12 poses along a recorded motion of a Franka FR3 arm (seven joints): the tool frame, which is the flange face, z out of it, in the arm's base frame.
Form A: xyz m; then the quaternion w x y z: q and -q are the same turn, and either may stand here.
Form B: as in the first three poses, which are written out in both.
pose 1, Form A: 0.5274, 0.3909, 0.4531, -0.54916, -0.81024, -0.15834, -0.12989
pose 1, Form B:
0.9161, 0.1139, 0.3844, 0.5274
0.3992, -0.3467, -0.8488, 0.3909
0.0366, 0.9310, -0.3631, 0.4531
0, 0, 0, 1

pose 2, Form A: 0.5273, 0.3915, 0.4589, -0.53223, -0.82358, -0.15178, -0.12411
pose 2, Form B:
0.9231, 0.1179, 0.3660, 0.5273
0.3821, -0.3874, -0.8390, 0.3915
0.0429, 0.9143, -0.4027, 0.4589
0, 0, 0, 1

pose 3, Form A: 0.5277, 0.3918, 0.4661, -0.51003, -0.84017, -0.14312, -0.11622
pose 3, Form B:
0.9320, 0.1219, 0.3413, 0.5277
0.3590, -0.4388, -0.8238, 0.3918
0.0493, 0.8903, -0.4527, 0.4661
0, 0, 0, 1

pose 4, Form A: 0.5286, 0.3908, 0.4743, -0.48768, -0.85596, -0.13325, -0.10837
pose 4, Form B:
0.9410, 0.1224, 0.3155, 0.5286
0.3338, -0.4888, -0.8060, 0.3908
0.0556, 0.8638, -0.5008, 0.4743
0, 0, 0, 1

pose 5, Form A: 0.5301, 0.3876, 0.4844, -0.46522, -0.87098, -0.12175, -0.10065
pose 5, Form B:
0.9501, 0.1184, 0.2886, 0.5301
0.3057, -0.5375, -0.7859, 0.3876
0.0620, 0.8349, -0.5469, 0.4844
0, 0, 0, 1

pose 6, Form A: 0.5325, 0.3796, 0.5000, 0.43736, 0.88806, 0.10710, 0.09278
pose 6, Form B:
0.9598, 0.1091, 0.2585, 0.5325
0.2714, -0.5945, -0.7569, 0.3796
0.0711, 0.7967, -0.6002, 0.5000
0, 0, 0, 1

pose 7, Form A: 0.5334, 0.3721, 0.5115, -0.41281, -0.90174, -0.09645, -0.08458
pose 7, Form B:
0.9671, 0.1041, 0.2322, 0.5334
0.2438, -0.6406, -0.7282, 0.3721
0.0729, 0.7608, -0.6449, 0.5115
0, 0, 0, 1

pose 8, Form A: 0.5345, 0.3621, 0.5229, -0.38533, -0.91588, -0.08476, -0.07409
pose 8, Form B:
0.9747, 0.0982, 0.2010, 0.5345
0.2124, -0.6887, -0.6933, 0.3621
0.0704, 0.7184, -0.6921, 0.5229
0, 0, 0, 1

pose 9, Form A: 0.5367, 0.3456, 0.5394, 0.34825, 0.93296, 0.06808, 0.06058
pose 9, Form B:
0.9834, 0.0848, 0.1605, 0.5367
0.1692, -0.7482, -0.6416, 0.3456
0.0656, 0.6581, -0.7501, 0.5394
0, 0, 0, 1

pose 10, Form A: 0.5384, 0.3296, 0.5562, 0.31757, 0.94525, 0.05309, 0.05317
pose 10, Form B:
0.9887, 0.0666, 0.1342, 0.5384
0.1341, -0.7927, -0.5947, 0.3296
0.0668, 0.6060, -0.7926, 0.5562
0, 0, 0, 1

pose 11, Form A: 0.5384, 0.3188, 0.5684, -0.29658, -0.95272, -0.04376, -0.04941
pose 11, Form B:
0.9913, 0.0541, 0.1201, 0.5384
0.1127, -0.8202, -0.5608, 0.3188
0.0682, 0.5694, -0.8192, 0.5684
0, 0, 0, 1

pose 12, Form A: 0.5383, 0.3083, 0.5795, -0.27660, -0.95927, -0.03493, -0.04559
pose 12, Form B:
0.9934, 0.0418, 0.1068, 0.5383
0.0922, -0.8445, -0.5275, 0.3083
0.0681, 0.5339, -0.8428, 0.5795
0, 0, 0, 1

